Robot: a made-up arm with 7 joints. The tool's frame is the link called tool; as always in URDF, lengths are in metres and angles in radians. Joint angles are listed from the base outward.
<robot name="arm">
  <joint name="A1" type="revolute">
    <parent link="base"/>
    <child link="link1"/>
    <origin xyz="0 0 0.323"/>
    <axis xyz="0 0 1"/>
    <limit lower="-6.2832" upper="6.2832"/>
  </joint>
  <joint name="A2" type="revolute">
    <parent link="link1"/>
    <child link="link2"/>
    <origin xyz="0 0 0"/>
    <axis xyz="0 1 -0.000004"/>
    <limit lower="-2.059" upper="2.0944"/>
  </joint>
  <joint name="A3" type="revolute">
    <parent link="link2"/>
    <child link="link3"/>
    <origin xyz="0 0 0.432"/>
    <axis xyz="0 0 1"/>
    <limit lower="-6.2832" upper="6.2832"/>
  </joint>
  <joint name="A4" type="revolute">
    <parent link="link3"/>
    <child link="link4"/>
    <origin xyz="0.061 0 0"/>
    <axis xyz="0 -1 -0.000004"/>
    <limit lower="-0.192" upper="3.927"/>
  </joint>
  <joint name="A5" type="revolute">
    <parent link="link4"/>
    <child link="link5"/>
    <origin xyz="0.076 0 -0.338"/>
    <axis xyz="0 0.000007 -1"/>
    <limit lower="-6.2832" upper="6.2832"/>
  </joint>
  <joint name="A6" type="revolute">
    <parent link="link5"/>
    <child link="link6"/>
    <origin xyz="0 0 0"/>
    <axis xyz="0 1 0.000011"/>
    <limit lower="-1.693" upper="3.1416"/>
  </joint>
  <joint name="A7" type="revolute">
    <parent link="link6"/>
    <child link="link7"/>
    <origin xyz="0.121 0 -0.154"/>
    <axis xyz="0 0.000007 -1"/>
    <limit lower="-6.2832" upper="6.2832"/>
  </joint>
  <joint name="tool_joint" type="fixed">
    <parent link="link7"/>
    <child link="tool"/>
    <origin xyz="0 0 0" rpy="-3.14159 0 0"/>
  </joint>
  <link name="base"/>
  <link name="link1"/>
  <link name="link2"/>
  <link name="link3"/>
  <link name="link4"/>
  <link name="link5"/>
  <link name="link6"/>
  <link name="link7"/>
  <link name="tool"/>
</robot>
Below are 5 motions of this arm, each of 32 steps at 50 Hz.
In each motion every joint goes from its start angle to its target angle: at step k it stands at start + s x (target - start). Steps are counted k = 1, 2, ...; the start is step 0. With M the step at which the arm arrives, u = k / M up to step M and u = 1 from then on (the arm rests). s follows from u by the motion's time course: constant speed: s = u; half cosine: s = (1 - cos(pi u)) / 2; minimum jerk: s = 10 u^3 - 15 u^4 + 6 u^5.
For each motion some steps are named. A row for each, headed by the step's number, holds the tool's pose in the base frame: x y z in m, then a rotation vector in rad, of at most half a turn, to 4 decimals.
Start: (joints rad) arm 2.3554 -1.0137 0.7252 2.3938 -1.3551 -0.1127 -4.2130
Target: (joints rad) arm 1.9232 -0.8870 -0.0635 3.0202 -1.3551 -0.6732 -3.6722
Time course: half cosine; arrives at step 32
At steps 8, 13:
8: 0.2325 -0.6696 0.9037 0.7268 -0.1802 0.3429
13: 0.2095 -0.6676 0.9031 0.7972 -0.1388 0.2426

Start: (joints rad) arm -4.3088 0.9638 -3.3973 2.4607 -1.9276 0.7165 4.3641
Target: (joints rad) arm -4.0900 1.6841 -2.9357 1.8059 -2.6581 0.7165 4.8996
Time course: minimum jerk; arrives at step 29
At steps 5, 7, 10, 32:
5: -0.3079 0.4782 1.0900 0.7765 -0.8927 -1.7662
7: -0.3137 0.4876 1.0770 0.7517 -0.8998 -1.7460
10: -0.3246 0.5098 1.0445 0.6851 -0.9181 -1.7018
32: -0.3168 0.6302 0.7965 0.1268 -1.0879 -1.5484

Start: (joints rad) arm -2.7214 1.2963 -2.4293 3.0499 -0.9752 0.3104 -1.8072
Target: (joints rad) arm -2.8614 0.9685 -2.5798 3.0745 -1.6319 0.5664 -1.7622
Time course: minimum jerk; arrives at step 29
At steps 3, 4, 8, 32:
3: -0.8714 -0.3445 0.5480 -0.2912 -0.9653 1.3736
4: -0.8712 -0.3424 0.5522 -0.2820 -0.9606 1.3677
8: -0.8683 -0.3225 0.5925 -0.1947 -0.9168 1.3094
32: -0.7704 -0.1923 0.8787 0.4235 -0.6456 0.7612

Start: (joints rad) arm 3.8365 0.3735 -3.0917 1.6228 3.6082 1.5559 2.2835
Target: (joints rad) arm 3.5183 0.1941 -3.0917 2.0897 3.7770 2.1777 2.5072
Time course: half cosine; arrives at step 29
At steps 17, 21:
17: 0.1649 -0.0070 1.1739 -0.6285 -1.5022 2.5951
21: 0.1450 -0.0376 1.1720 -0.8469 -1.6165 2.4344

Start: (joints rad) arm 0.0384 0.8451 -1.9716 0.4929 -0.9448 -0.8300 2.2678
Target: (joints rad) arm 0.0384 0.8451 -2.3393 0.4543 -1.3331 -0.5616 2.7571
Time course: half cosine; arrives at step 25
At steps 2, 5, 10, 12, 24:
2: 0.1665 -0.4196 0.4701 0.6842 -2.3067 1.3463
5: 0.1556 -0.4178 0.4715 0.6235 -2.3220 1.3288
10: 0.1211 -0.4100 0.4760 0.4280 -2.3561 1.2777
12: 0.1041 -0.4048 0.4781 0.3296 -2.3649 1.2546
24: 0.0318 -0.3724 0.4868 -0.0979 -2.3434 1.1716

